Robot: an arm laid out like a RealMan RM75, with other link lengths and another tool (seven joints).
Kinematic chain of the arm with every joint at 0, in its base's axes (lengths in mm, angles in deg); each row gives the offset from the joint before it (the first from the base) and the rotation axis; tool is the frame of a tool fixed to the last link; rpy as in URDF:
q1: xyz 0 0 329.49 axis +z
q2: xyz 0 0 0 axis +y
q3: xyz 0 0 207.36 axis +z
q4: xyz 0 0 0 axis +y
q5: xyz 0 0 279.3 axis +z
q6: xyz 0 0 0 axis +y
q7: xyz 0 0 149.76 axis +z
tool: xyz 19 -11 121 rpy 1 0 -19.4
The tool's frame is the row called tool.
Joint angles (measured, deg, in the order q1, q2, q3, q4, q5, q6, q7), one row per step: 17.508 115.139 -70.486 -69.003 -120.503 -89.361 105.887; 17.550 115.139 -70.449 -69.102 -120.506 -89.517 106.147; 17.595 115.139 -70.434 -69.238 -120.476 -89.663 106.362; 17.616 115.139 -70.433 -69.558 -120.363 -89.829 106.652; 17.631 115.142 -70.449 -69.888 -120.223 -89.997 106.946; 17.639 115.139 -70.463 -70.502 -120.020 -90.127 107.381; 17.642 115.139 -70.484 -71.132 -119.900 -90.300 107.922; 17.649 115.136 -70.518 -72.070 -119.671 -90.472 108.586; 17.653 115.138 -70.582 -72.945 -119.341 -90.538 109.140; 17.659 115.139 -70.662 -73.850 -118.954 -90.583 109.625
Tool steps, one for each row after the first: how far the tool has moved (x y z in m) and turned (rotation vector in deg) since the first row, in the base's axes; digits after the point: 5 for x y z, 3 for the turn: -0.00071 -0.00022 0.00032 -0.069 0.050 -0.147; -0.00175 -0.00029 0.00064 -0.124 0.111 -0.201; -0.00376 -0.00001 0.00139 -0.109 0.225 -0.179; -0.00593 0.00022 0.00206 -0.103 0.363 -0.146; -0.00939 0.00141 0.00359 0.091 0.514 -0.009; -0.01254 0.00226 0.00510 0.229 0.603 0.024; -0.01745 0.00393 0.00741 0.518 0.750 0.227; -0.02260 0.00581 0.00942 0.860 0.978 0.512; -0.02819 0.00777 0.01145 1.220 1.243 0.912
